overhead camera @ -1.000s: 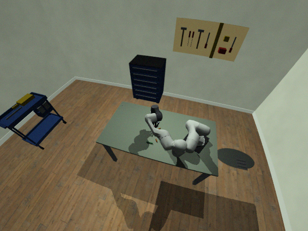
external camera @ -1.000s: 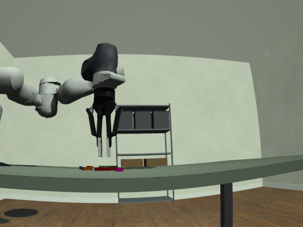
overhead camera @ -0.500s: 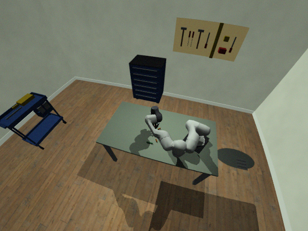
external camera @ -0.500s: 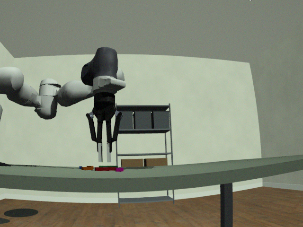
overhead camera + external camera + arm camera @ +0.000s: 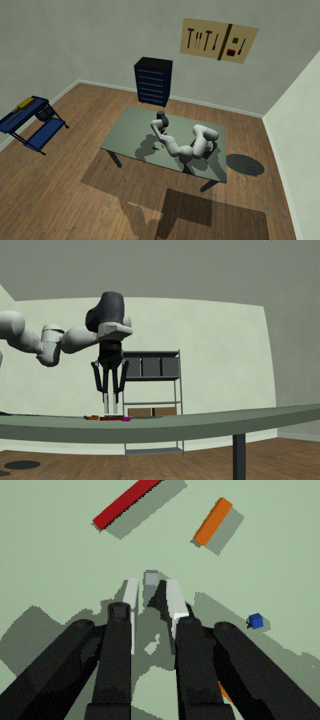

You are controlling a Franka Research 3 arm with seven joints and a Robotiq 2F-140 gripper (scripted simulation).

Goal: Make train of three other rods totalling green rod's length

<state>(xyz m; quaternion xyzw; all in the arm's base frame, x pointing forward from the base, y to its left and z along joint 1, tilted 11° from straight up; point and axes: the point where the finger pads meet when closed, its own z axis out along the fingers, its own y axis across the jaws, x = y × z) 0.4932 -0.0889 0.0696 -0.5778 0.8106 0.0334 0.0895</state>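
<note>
My gripper is now 50 mm above the grey rod. From my hand the other things lie so: magenta rod: 20 mm ahead, 150 mm to the right, 50 mm below; red rod: 10 mm behind, 80 mm to the right, 50 mm below; blue rod: 90 mm behind, 60 mm to the left, 50 mm below.
</note>
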